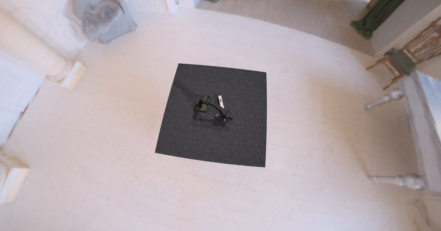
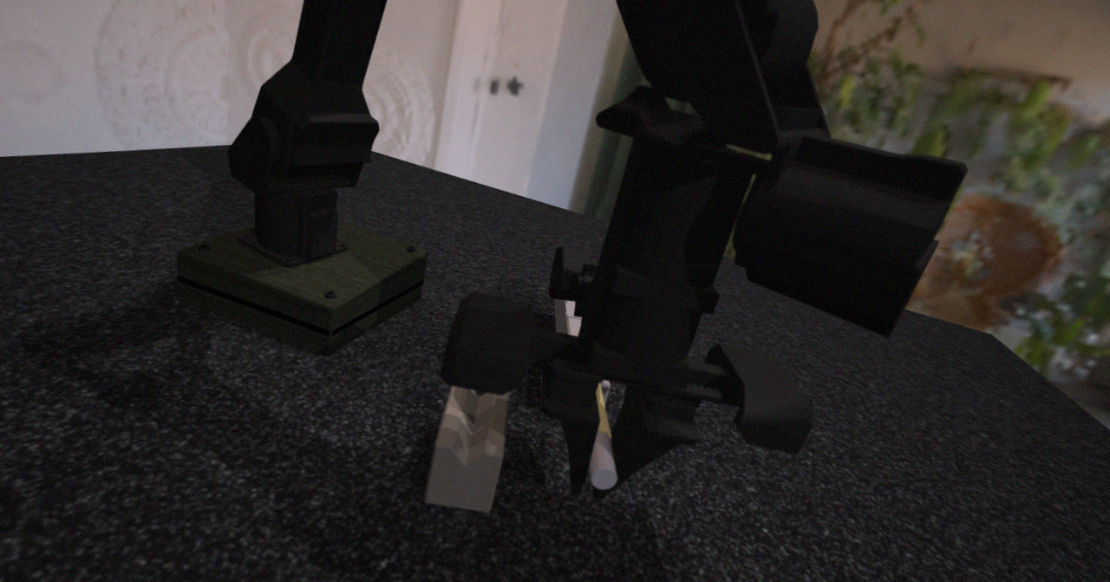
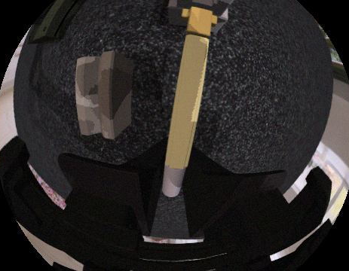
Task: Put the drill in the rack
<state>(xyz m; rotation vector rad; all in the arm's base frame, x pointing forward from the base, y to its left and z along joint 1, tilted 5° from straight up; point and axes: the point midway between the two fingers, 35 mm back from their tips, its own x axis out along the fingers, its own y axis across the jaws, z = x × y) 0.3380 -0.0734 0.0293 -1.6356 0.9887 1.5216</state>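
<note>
The drill lies 3 cm to the left of my gripper tip, 3 cm above it and 2 cm behind it. Round my gripper tip: dark key (20 cm to the left, 11 cm behind, 2 cm above); grey holder block (18 cm to the left, 9 cm behind, 1 cm above); grey v-groove rack (8 cm behind, 1 cm below).
</note>
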